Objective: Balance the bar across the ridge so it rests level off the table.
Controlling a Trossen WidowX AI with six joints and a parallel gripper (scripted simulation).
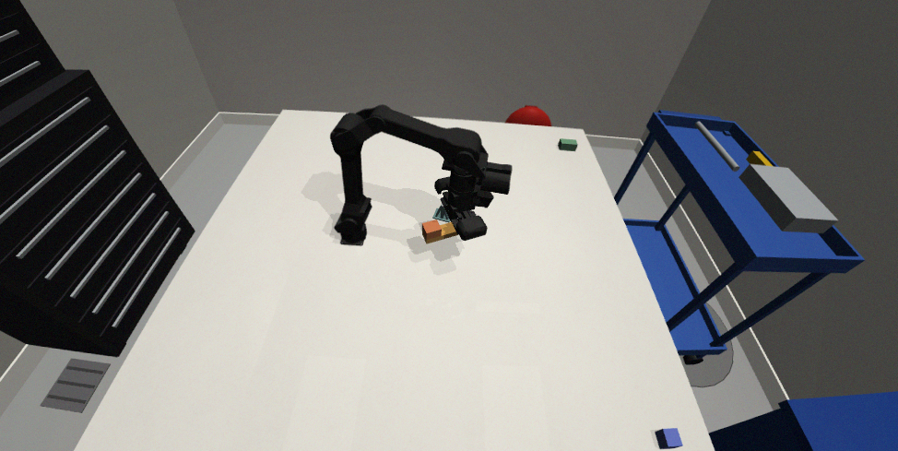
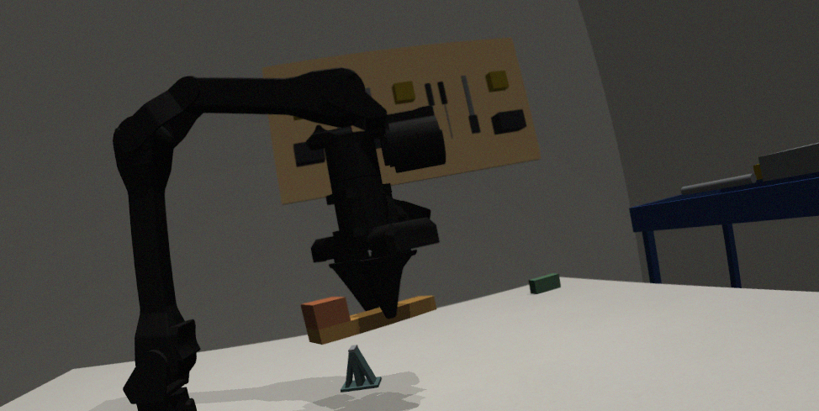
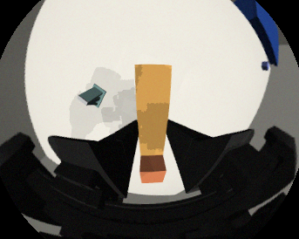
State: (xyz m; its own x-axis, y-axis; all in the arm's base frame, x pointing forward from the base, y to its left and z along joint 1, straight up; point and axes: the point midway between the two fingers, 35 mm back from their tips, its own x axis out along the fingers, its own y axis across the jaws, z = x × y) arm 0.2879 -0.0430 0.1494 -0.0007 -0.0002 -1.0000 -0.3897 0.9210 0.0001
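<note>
Now: the orange bar 4 cm behind my gripper tip, 2 cm to the right of it and 1 cm above it. Also, from my gripper tip: green block (45 cm ahead, 54 cm to the left, 10 cm below); blue block (45 cm ahead, 46 cm to the right, 10 cm below).
</note>
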